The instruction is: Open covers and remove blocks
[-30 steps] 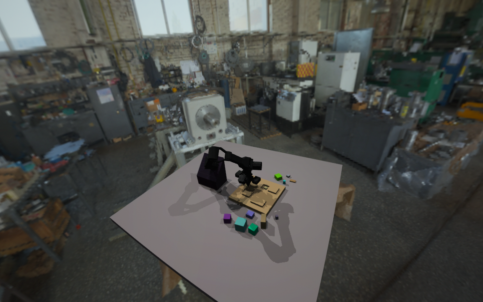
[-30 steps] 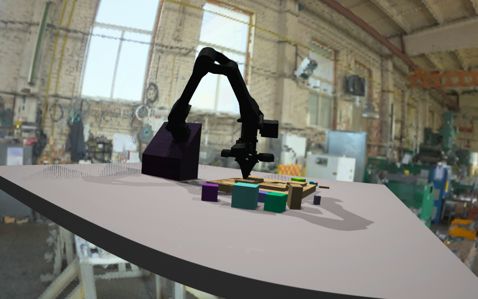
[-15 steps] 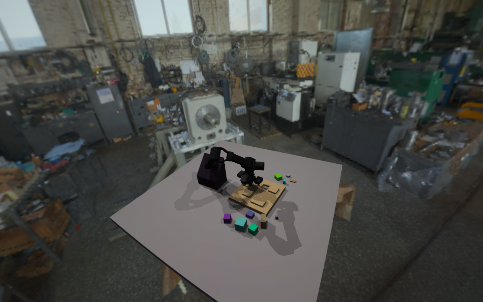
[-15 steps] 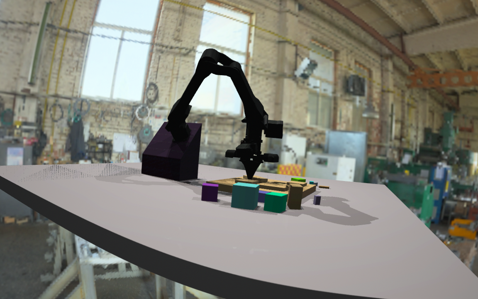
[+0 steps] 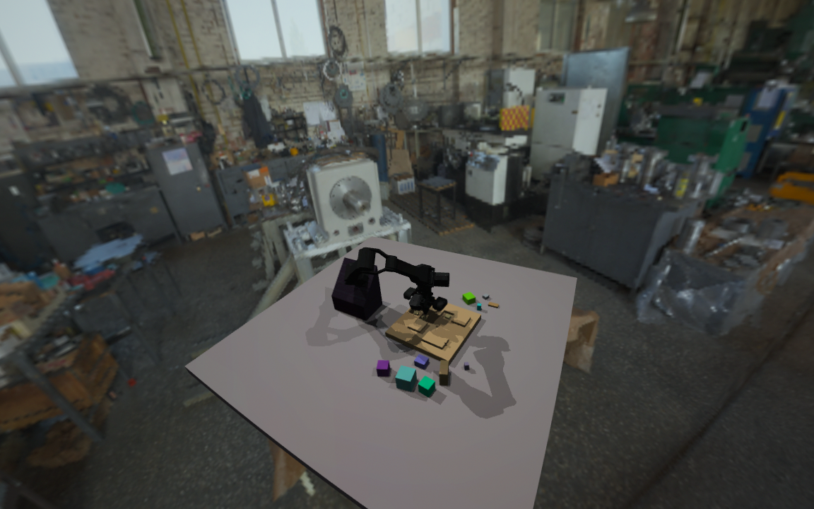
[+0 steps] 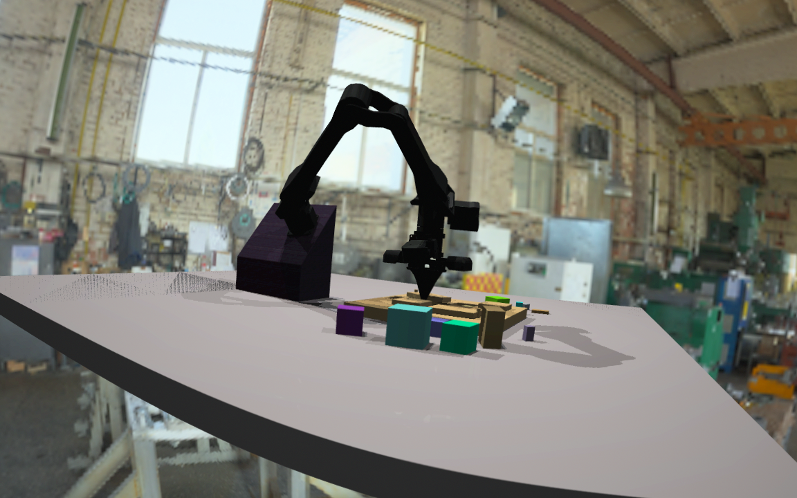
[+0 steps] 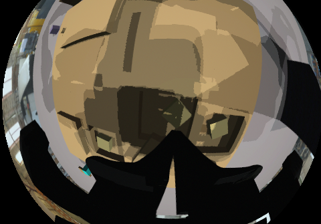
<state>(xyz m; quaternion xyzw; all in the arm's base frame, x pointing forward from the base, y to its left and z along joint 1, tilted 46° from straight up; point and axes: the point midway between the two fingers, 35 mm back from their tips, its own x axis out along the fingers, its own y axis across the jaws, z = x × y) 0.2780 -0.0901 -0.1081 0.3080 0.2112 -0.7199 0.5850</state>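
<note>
Now: the tan puzzle board 6 cm ahead of my gripper tip and 4 cm to the right of it. Round my gripper tip: lime block (18 cm to the left, 15 cm ahead, 1 cm below); small teal block (21 cm ahead, 13 cm to the left, 1 cm below); violet block (24 cm to the right, 7 cm ahead, 1 cm below).
</note>
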